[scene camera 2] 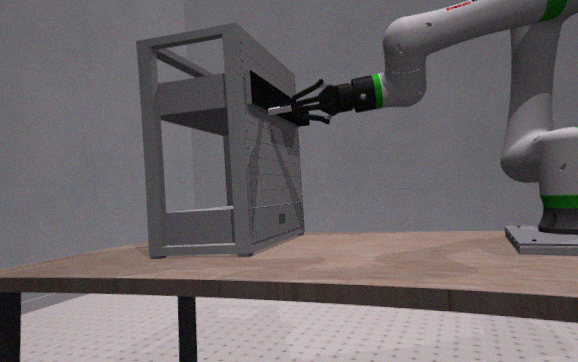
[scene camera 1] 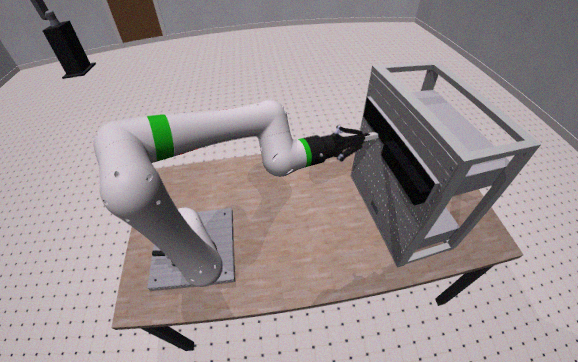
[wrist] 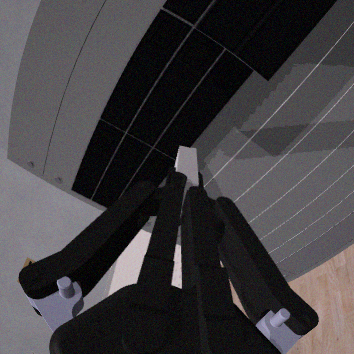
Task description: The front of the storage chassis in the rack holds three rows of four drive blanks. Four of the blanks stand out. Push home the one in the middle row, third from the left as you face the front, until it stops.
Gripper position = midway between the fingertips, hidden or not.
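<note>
There's a grey rack (scene camera 2: 261, 152), and you'd find it at (scene camera 1: 427, 152) and (wrist: 101, 101) as well. And the gripper (scene camera 2: 268, 111) is there too, showing at (wrist: 184, 159) and also at (scene camera 1: 376, 135).
</note>
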